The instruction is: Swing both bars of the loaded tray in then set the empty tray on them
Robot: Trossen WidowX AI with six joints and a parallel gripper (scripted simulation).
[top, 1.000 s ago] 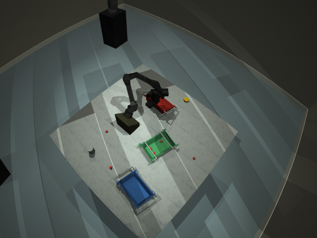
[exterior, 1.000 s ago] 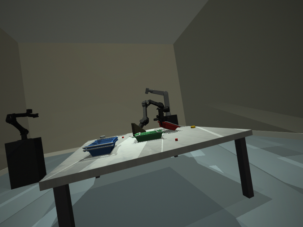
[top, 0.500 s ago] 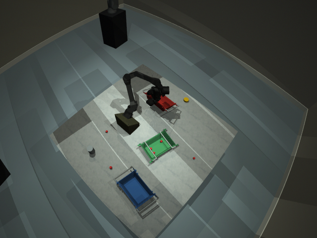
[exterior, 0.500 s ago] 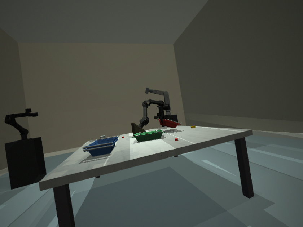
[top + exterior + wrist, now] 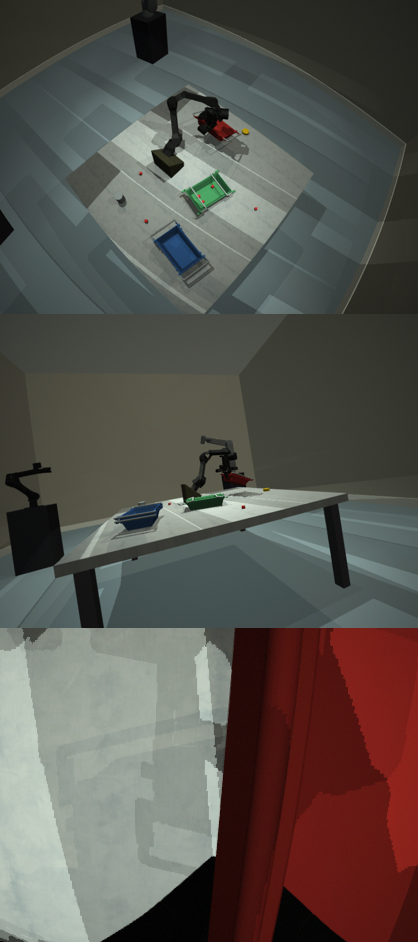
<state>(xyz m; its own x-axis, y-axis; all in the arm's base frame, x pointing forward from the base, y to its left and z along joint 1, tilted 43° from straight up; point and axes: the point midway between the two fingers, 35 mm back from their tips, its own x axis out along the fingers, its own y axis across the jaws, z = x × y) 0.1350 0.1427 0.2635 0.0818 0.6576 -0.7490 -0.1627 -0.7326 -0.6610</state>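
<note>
My gripper tip is now 10 mm short of the red tray and 70 mm to the right of it. From my gripper tip the other things lie so: yellow disc (170 mm ahead, 250 mm to the left, 130 mm below); grey cylinder (210 mm behind, 700 mm to the right, 100 mm below).
</note>
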